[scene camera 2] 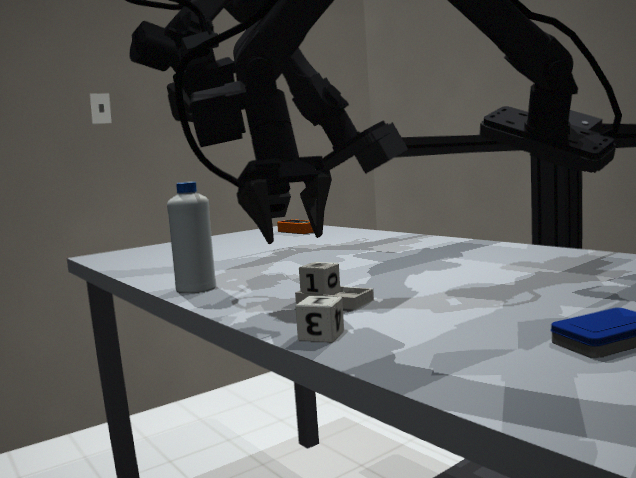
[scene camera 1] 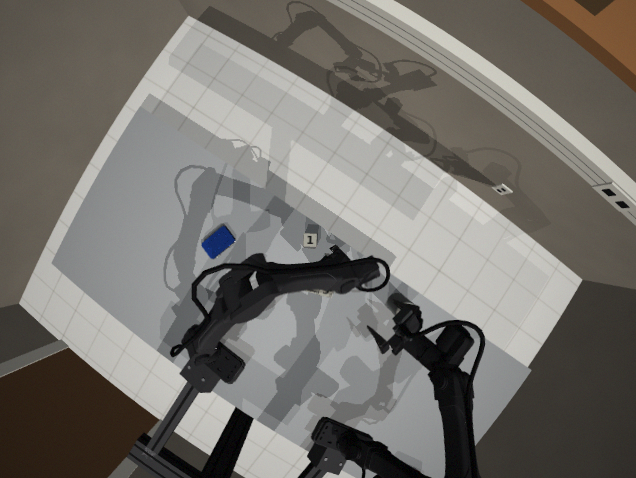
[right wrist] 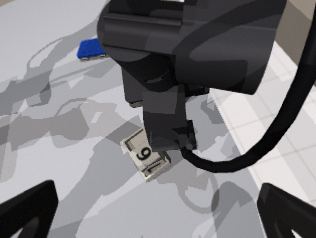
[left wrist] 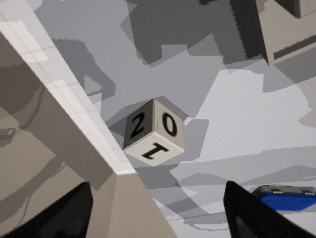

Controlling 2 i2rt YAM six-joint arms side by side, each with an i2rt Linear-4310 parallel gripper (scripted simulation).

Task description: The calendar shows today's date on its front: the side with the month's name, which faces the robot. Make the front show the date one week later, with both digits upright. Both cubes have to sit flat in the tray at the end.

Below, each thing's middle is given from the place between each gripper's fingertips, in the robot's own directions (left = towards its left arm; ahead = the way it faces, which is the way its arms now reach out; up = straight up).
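Scene:
Calendar tray (scene camera 2: 353,297): 50 mm to the right of my left hand (scene camera 2: 295,239), 100 mm behind it and 110 mm below it. My right hand is 160 mm to the right of the calendar tray, 70 mm past it and 290 mm above it.

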